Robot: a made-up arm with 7 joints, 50 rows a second.
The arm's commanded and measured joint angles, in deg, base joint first. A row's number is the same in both.
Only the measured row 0 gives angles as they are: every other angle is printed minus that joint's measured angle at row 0.
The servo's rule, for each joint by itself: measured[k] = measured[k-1] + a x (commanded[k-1-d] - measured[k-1]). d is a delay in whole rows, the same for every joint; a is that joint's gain. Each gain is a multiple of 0.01, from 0.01 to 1. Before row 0 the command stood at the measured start. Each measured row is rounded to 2 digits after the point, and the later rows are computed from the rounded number. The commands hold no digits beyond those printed.
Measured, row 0: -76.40, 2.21, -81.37, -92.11, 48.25, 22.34, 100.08
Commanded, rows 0 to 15: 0.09, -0.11, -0.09, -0.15, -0.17, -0.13, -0.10; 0.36, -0.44, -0.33, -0.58, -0.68, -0.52, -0.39; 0.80, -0.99, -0.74, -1.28, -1.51, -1.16, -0.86; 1.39, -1.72, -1.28, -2.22, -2.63, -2.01, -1.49; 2.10, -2.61, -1.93, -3.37, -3.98, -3.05, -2.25; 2.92, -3.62, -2.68, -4.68, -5.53, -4.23, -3.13; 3.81, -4.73, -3.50, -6.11, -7.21, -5.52, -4.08; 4.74, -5.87, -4.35, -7.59, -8.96, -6.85, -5.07; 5.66, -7.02, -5.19, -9.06, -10.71, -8.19, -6.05; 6.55, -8.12, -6.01, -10.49, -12.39, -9.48, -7.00; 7.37, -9.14, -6.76, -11.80, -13.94, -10.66, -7.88; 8.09, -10.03, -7.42, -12.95, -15.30, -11.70, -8.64; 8.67, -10.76, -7.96, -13.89, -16.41, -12.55, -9.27; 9.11, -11.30, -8.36, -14.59, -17.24, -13.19, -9.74; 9.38, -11.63, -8.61, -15.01, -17.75, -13.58, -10.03; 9.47, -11.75, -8.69, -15.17, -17.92, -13.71, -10.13
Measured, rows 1 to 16: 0.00, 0.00, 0.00, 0.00, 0.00, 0.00, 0.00; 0.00, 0.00, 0.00, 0.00, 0.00, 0.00, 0.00; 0.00, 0.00, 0.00, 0.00, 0.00, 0.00, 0.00; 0.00, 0.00, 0.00, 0.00, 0.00, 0.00, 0.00; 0.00, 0.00, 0.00, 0.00, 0.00, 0.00, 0.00; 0.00, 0.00, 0.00, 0.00, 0.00, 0.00, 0.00; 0.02, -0.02, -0.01, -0.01, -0.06, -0.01, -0.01; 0.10, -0.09, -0.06, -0.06, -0.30, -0.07, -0.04; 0.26, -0.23, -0.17, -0.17, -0.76, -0.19, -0.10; 0.52, -0.47, -0.35, -0.35, -1.47, -0.39, -0.20; 0.88, -0.81, -0.60, -0.62, -2.42, -0.68, -0.34; 1.35, -1.26, -0.93, -0.99, -3.60, -1.07, -0.54; 1.92, -1.82, -1.34, -1.45, -4.97, -1.56, -0.79; 2.57, -2.47, -1.82, -2.00, -6.49, -2.14, -1.09; 3.28, -3.20, -2.36, -2.64, -8.09, -2.81, -1.44; 4.03, -3.99, -2.94, -3.35, -9.72, -3.54, -1.83
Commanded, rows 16 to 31: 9.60, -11.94, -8.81, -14.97, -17.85, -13.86, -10.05; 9.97, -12.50, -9.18, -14.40, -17.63, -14.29, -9.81; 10.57, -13.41, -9.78, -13.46, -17.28, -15.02, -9.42; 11.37, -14.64, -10.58, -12.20, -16.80, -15.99, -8.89; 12.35, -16.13, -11.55, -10.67, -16.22, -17.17, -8.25; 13.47, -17.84, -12.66, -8.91, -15.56, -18.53, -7.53; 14.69, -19.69, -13.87, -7.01, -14.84, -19.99, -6.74; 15.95, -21.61, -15.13, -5.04, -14.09, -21.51, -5.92; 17.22, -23.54, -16.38, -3.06, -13.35, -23.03, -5.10; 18.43, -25.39, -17.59, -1.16, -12.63, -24.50, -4.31; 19.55, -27.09, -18.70, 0.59, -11.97, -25.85, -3.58; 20.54, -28.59, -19.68, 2.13, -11.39, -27.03, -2.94; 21.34, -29.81, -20.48, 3.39, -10.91, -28.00, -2.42; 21.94, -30.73, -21.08, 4.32, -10.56, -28.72, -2.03; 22.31, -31.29, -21.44, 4.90, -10.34, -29.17, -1.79; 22.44, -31.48, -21.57, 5.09, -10.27, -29.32, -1.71
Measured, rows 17 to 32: 4.80, -4.81, -3.55, -4.11, -11.32, -4.32, -2.25; 5.56, -5.65, -4.17, -4.91, -12.83, -5.13, -2.70; 6.28, -6.47, -4.78, -5.72, -14.19, -5.95, -3.16; 6.93, -7.24, -5.35, -6.52, -15.35, -6.75, -3.62; 7.49, -7.94, -5.87, -7.28, -16.26, -7.50, -4.07; 7.95, -8.55, -6.32, -7.99, -16.89, -8.18, -4.49; 8.33, -9.09, -6.72, -8.62, -17.25, -8.80, -4.88; 8.71, -9.64, -7.11, -9.14, -17.39, -9.40, -5.23; 9.14, -10.24, -7.54, -9.53, -17.35, -10.02, -5.52; 9.65, -10.94, -8.03, -9.77, -17.14, -10.68, -5.76; 10.27, -11.77, -8.59, -9.85, -16.79, -11.39, -5.93; 11.01, -12.74, -9.24, -9.77, -16.32, -12.18, -6.04; 11.86, -13.85, -9.98, -9.52, -15.76, -13.04, -6.09; 12.80, -15.09, -10.80, -9.12, -15.13, -13.97, -6.08; 13.82, -16.44, -11.69, -8.57, -14.45, -14.97, -6.01; 14.88, -17.87, -12.63, -7.90, -13.76, -16.02, -5.89
